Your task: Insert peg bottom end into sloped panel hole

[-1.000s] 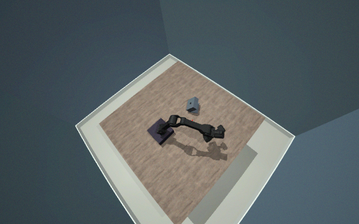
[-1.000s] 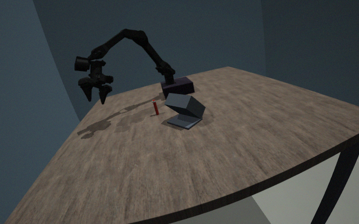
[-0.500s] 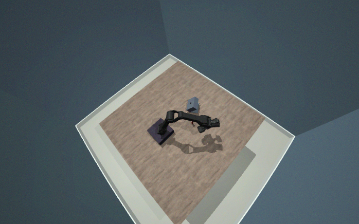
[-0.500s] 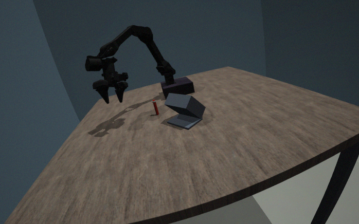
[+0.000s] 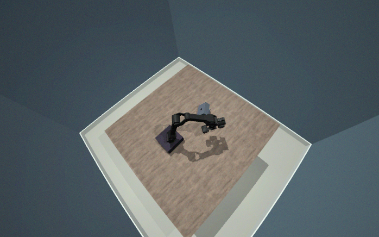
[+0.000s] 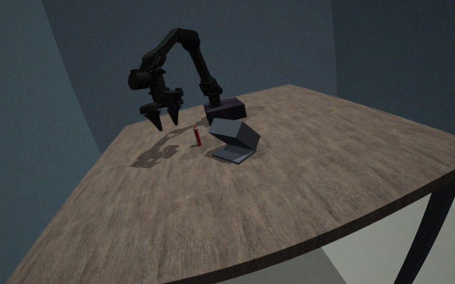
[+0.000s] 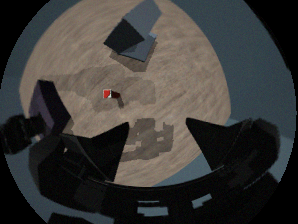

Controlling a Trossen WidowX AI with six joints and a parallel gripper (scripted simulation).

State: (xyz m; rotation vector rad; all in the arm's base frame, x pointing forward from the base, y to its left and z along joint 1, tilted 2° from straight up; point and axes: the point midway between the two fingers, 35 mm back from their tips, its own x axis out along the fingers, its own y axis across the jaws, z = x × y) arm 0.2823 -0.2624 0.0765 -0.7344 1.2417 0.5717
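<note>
Right now my gripper tip is 9 cm to the right of the red peg, 6 cm above it and 3 cm past it. From my gripper tip the other things lie so: flat foot plate (18 cm to the left, 14 cm ahead, 11 cm below); grey sloped panel (20 cm to the left, 13 cm ahead, 5 cm below).
</note>
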